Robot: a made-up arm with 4 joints.
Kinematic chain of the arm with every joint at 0, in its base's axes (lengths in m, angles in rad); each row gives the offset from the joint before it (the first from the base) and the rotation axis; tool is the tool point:
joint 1: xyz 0 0 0.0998 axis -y
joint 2: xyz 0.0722 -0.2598 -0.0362 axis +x
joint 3: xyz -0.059 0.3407 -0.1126 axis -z
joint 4: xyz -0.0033 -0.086 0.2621 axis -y
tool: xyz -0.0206 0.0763 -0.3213
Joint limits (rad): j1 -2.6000..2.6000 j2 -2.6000..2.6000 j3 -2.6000..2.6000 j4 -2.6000..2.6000
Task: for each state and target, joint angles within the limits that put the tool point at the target. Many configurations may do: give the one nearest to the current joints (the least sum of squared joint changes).
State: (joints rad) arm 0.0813 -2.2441 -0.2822 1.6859
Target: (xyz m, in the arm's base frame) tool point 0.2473 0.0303 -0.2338
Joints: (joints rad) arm -0.1067 -1.6120 0.2680 2.1245
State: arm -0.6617 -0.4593 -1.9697 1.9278
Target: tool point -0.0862 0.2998 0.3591
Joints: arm -0.5712 -0.0850 -2.4511 1.9671
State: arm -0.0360 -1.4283 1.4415 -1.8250
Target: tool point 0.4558 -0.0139 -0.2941
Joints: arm 0.4341 -1.2976 2.4198 -1.3474
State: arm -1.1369 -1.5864 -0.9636 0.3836
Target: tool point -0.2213 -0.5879 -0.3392
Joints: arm -0.7388 -2.0895 -1.0801 0.8926
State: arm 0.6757 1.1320 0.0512 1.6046
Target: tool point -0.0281 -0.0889 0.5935
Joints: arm 0.7577 0.8868 -0.3117 1.5718
